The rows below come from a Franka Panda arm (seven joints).
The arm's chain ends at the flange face. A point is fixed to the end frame.
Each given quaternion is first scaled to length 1.
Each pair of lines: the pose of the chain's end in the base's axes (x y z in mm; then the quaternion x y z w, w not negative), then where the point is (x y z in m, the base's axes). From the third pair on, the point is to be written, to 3 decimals.
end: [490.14, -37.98, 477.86, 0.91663, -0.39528, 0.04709, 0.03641]
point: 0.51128 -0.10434 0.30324
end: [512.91, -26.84, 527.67, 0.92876, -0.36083, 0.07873, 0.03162]
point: 0.54919 -0.09425 0.35597
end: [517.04, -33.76, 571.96, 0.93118, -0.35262, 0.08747, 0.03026]
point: 0.557 -0.101 0.401
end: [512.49, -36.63, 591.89, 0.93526, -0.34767, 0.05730, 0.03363]
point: 0.543 -0.101 0.418
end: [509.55, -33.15, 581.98, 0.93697, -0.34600, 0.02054, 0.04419]
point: 0.527 -0.097 0.406
